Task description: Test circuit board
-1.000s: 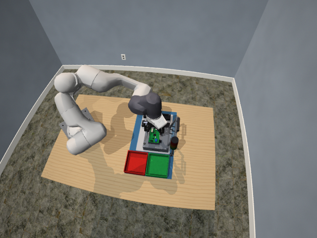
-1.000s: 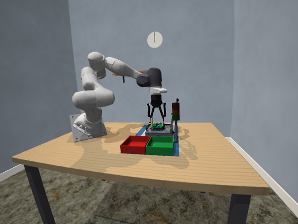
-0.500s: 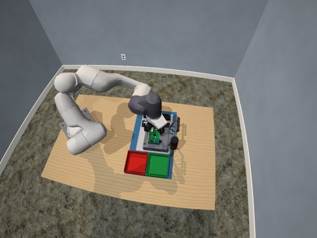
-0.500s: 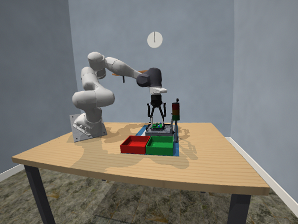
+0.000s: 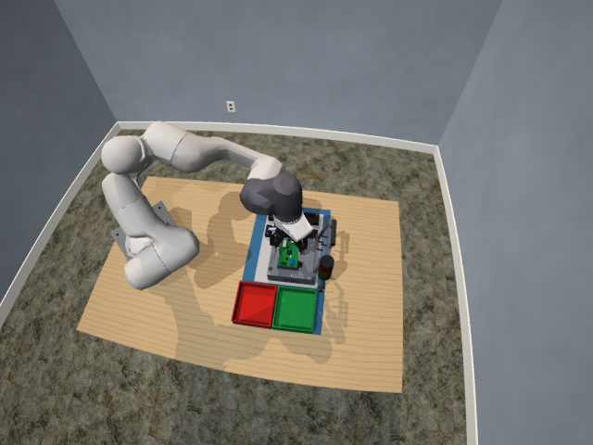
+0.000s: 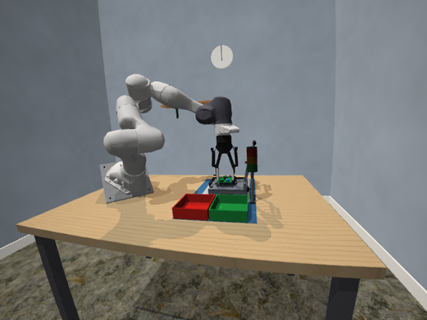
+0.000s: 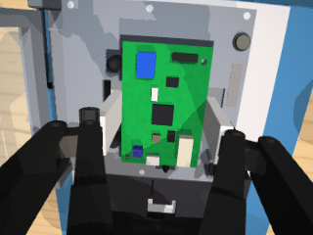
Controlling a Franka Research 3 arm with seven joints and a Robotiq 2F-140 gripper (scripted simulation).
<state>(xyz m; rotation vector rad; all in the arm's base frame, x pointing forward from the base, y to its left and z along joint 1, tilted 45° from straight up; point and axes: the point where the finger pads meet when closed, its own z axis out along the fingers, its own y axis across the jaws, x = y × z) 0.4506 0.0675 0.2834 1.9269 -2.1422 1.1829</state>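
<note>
Now: the green circuit board 2 cm below my hand. The rest, counted from my hand: tester plate: 1 cm ahead, 4 cm below; then clear lid: 12 cm ahead, 3 cm to the right, 8 cm above; then green bin: 1 cm behind, 21 cm to the right, 9 cm below.
</note>
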